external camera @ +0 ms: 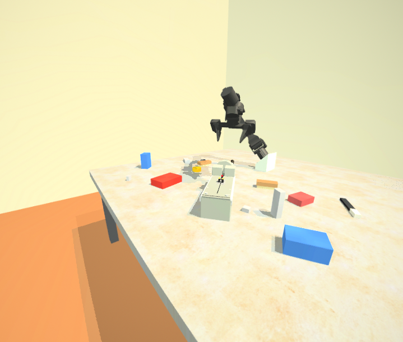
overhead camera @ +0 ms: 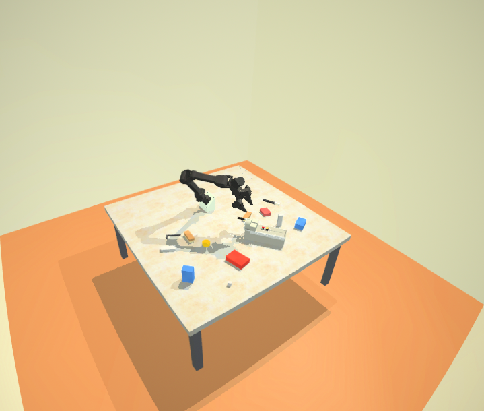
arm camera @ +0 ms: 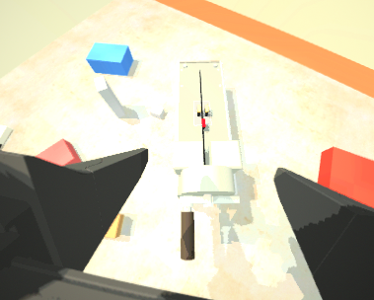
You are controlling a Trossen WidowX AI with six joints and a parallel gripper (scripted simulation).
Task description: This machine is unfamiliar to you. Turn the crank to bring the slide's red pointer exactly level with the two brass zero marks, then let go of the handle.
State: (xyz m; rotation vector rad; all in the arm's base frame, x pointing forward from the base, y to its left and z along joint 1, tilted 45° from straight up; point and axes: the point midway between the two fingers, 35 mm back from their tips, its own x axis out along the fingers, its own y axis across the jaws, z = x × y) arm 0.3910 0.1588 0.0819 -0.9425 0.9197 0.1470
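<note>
Right now the crank is 100 mm below my gripper tip, 40 mm behind it and 20 mm to the right of it. From my gripper tip the other things lie so: brown crank handle 100 mm below, 60 mm behind, 20 mm to the right; red pointer 120 mm below, 80 mm ahead, 50 mm to the left; small red block 260 mm to the left, 190 mm below, 130 mm behind.
</note>
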